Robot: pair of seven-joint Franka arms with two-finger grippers.
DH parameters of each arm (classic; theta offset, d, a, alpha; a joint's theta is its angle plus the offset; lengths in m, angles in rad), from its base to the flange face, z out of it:
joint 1: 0 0.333 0 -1.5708
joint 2: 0 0 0 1.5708
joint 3: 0 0.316 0.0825 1.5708
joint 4: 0 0 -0.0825 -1.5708
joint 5: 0 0.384 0 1.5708
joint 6: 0 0 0.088 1.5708
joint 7: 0 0.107 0 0
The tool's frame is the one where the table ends.
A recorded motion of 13 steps. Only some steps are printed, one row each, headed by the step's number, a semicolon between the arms.
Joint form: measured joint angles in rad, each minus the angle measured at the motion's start. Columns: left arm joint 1, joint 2, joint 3, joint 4, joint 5, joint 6, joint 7; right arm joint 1, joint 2, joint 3, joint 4, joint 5, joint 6, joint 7.
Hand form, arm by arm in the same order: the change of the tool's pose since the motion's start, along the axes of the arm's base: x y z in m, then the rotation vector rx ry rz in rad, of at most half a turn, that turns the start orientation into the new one. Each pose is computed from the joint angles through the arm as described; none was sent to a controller.
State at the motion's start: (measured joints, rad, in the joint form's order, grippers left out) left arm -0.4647 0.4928 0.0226 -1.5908 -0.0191 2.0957 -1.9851; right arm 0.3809 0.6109 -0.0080 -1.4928 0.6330 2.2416 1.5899
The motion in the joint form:
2: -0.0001 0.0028 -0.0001 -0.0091 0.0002 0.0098 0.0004; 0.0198 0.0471 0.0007 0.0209 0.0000 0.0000 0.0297
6: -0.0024 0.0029 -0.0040 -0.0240 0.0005 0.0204 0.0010; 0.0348 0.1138 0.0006 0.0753 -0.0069 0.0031 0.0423
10: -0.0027 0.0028 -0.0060 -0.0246 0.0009 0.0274 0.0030; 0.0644 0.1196 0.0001 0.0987 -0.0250 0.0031 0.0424
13: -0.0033 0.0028 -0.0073 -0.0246 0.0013 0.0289 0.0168; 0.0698 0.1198 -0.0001 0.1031 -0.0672 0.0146 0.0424
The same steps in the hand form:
2: -0.0009 0.0004 -0.0053 0.0012 0.0018 -0.0005; -0.0023 0.0151 -0.0244 -0.0092 0.0392 -0.0052
6: -0.0046 -0.0021 -0.0113 0.0017 0.0064 -0.0068; 0.0026 0.0288 -0.0477 -0.0200 0.0516 0.0010
10: -0.0047 -0.0036 -0.0109 -0.0015 0.0008 -0.0110; -0.0021 0.0501 -0.0413 -0.0280 0.0288 0.0395
13: -0.0051 -0.0047 -0.0108 -0.0023 -0.0006 -0.0268; -0.0017 0.0526 -0.0389 -0.0587 -0.0002 0.0607

